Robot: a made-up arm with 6 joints.
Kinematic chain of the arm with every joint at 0, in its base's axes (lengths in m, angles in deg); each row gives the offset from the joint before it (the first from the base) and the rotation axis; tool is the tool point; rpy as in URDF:
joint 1: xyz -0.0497 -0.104 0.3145 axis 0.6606 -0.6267 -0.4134
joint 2: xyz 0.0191 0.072 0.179 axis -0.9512 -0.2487 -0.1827
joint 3: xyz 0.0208 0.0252 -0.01 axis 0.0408 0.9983 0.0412
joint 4: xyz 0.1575 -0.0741 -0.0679 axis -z
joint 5: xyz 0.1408 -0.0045 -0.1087 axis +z
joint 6: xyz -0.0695 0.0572 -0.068 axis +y
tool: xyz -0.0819 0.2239 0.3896 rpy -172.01 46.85 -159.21
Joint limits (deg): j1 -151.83..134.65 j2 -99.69..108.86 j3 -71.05..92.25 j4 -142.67..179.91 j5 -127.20..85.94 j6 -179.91..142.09
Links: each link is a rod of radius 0.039 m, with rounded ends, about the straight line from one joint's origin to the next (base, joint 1, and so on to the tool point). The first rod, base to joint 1, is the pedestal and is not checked.
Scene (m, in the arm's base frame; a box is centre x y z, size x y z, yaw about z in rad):
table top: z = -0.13
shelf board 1: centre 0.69 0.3 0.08 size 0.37 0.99 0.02 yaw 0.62
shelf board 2: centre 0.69 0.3 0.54 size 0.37 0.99 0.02 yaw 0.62
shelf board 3: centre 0.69 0.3 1 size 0.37 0.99 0.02 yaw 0.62
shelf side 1: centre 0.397 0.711 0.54 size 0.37 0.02 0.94 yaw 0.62
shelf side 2: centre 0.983 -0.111 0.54 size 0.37 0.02 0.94 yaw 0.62
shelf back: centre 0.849 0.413 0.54 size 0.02 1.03 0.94 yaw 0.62
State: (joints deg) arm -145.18 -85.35 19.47 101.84 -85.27 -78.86
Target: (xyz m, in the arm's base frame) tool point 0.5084 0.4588 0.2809
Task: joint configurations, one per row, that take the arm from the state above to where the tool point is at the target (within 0.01 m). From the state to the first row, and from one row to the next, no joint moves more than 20 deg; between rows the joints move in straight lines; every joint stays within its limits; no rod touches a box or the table.
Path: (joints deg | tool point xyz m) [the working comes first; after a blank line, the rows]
Joints at the target: -36.72 -99.69 -17.35 49.60 -47.33 -65.31
Straight joint move there: touches shelf board 1, the table top.

1: -129.12 -80.76 32.76 102.62 -69.96 -84.35 | -0.7295 -0.4704 0.2449
2: -113.07 -76.16 46.04 103.40 -54.66 -89.85 | -0.8031 -0.2465 0.1975
3: -97.01 -71.57 59.33 104.19 -39.35 -95.34 | -0.8058 -0.0346 0.2366
4: -80.96 -66.98 72.61 104.97 -24.04 -100.84 | -0.7584 0.1200 0.3462
5: -79.45 -73.52 53.99 91.63 -18.85 -85.79 | -0.6015 0.3790 0.1262
6: -77.94 -80.06 35.37 78.30 -13.67 -70.74 | -0.3132 0.5264 0.0448
7: -76.43 -86.60 16.74 64.97 -8.48 -55.69 | -0.0272 0.5291 0.0845
8: -74.93 -93.15 -1.88 51.63 -3.29 -40.64 | 0.1677 0.4246 0.1828
9: -73.42 -99.69 -20.50 38.30 1.90 -25.59 | 0.2573 0.2796 0.2809
10: -61.18 -99.69 -19.45 42.07 -14.51 -38.83 | 0.3350 0.3504 0.2998
11: -48.95 -99.69 -18.40 45.84 -30.92 -52.07 | 0.4240 0.4112 0.2993
12: -36.72 -99.69 -17.35 49.60 -47.33 -65.31 | 0.5083 0.4588 0.2809

